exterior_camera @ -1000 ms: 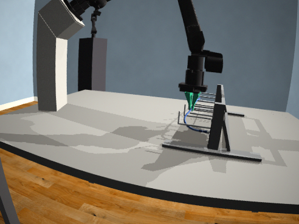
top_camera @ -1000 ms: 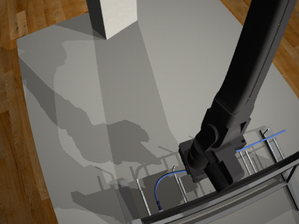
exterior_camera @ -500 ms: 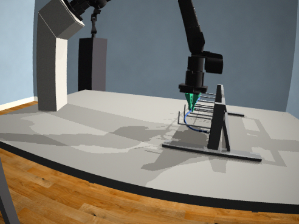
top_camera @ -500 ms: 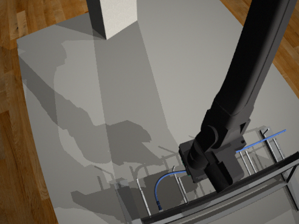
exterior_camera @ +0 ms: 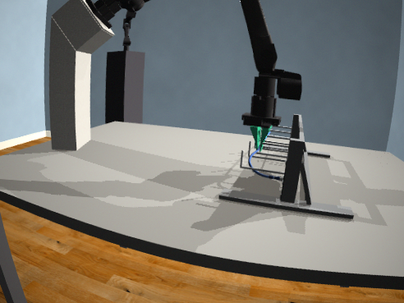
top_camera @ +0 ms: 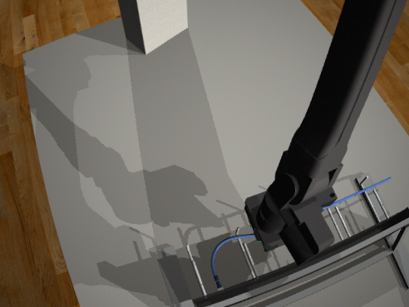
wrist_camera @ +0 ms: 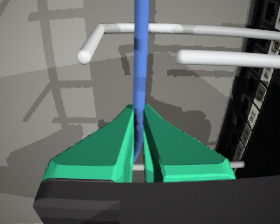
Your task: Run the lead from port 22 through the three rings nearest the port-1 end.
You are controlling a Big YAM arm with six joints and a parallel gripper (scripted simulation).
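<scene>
Now: hand 9 cm short of the patch panel rack and 6 cm to the right of it.
</scene>
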